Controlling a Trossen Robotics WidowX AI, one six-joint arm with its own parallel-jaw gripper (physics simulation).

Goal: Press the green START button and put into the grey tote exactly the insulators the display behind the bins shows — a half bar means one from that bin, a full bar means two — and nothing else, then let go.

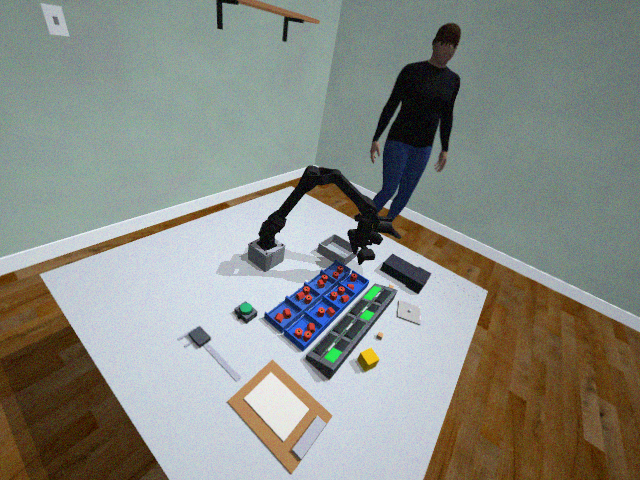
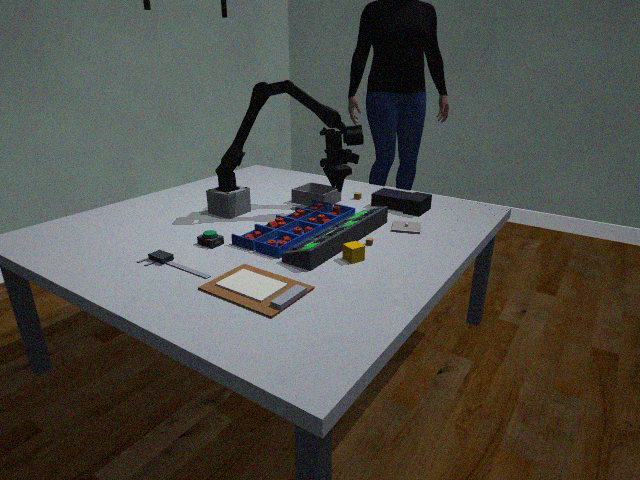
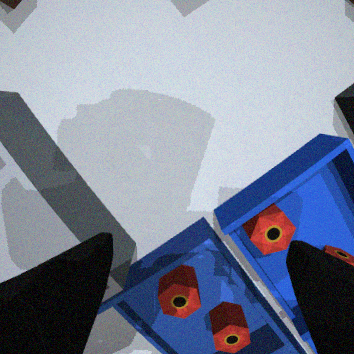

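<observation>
My gripper (image 1: 364,259) (image 2: 338,189) (image 3: 201,248) is open and empty, pointing down over the far end of the blue bins (image 1: 292,341) (image 2: 267,249) (image 3: 275,180), near the tote. Two red hexagonal insulators (image 3: 179,300) (image 3: 231,338) stand in the end bin beside the tote. Another insulator (image 3: 273,233) is in the neighbouring end bin. The grey tote (image 1: 330,254) (image 2: 307,196) (image 3: 55,162) stands at left; its inside is partly hidden. The green START button (image 1: 245,308) (image 2: 209,234) stands beside the bins. The display (image 1: 330,367) (image 2: 330,250) shows three green bars; their exact lengths are hard to judge.
A dark box (image 1: 405,272) (image 2: 401,200), a pale plate (image 1: 409,314) (image 2: 405,228), a yellow cube (image 1: 368,359) (image 2: 353,252) and a small wooden cube (image 1: 379,335) (image 2: 369,241) are beyond the display. A caliper (image 1: 199,336) (image 2: 160,256) and clipboard (image 1: 271,366) lie nearer. A person (image 1: 423,108) (image 2: 398,51) stands behind the table.
</observation>
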